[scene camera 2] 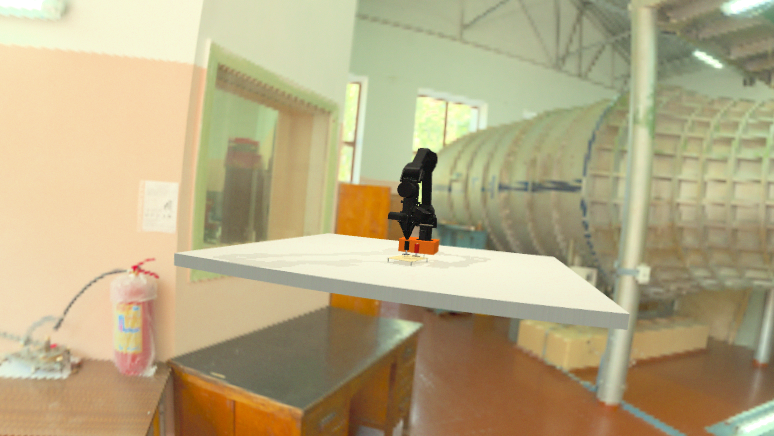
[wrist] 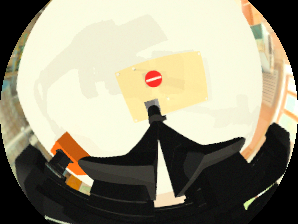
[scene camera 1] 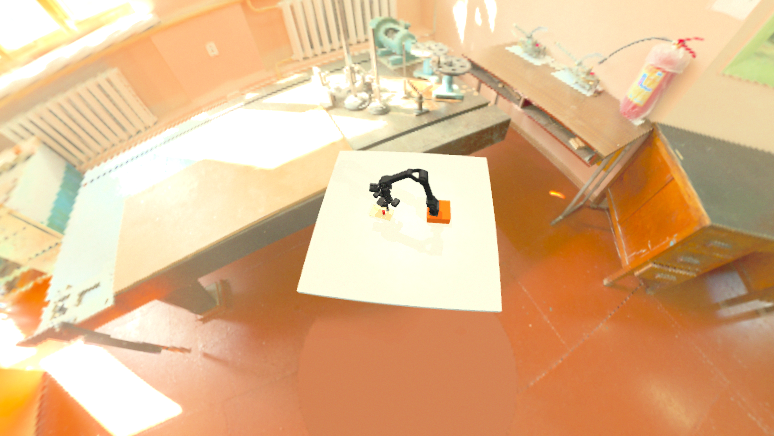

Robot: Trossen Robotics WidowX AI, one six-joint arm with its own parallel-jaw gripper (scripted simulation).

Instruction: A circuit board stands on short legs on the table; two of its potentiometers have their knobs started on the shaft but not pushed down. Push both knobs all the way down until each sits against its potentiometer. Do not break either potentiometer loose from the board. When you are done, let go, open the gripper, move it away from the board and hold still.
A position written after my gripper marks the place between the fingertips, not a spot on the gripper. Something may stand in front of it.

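Note:
You'd see my gripper (scene camera 2: pixel 407 239) shut and holding nothing. The wrist view has the gripper too (wrist: pixel 156 124).

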